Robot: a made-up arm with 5 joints.
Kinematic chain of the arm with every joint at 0, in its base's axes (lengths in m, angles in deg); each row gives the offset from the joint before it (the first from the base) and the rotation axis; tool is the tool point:
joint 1: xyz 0 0 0.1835 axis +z
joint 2: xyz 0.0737 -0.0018 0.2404 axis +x
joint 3: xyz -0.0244 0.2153 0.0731 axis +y
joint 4: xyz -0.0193 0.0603 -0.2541 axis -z
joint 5: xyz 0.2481 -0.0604 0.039 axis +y
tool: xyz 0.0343 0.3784 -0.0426
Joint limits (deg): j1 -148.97..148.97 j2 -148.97..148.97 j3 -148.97..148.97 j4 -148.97..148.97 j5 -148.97..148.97
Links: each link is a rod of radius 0.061 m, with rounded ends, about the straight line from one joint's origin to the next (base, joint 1, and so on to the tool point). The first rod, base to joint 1, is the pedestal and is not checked.
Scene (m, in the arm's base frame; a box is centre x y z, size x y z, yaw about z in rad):
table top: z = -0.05
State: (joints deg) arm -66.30 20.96 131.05 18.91 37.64
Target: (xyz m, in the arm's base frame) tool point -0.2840 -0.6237 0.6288
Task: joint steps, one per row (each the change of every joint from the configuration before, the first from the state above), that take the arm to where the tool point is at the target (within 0.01 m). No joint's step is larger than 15 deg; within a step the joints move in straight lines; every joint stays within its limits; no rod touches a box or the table.
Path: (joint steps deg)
1: 6.60 13.51 1.99 -3.65 1.10
2: 6.59 13.52 1.99 -3.65 1.11
3: 6.60 13.51 1.99 -3.65 1.10
4: 6.60 13.51 1.99 -3.65 1.11
5: 6.59 13.52 2.00 -3.65 1.10
6: 6.60 13.51 1.99 -3.66 1.11
7: 6.59 13.51 1.99 -3.65 1.10
8: 6.60 13.52 1.99 -3.65 1.11
9: 6.60 13.51 1.99 -3.65 1.10

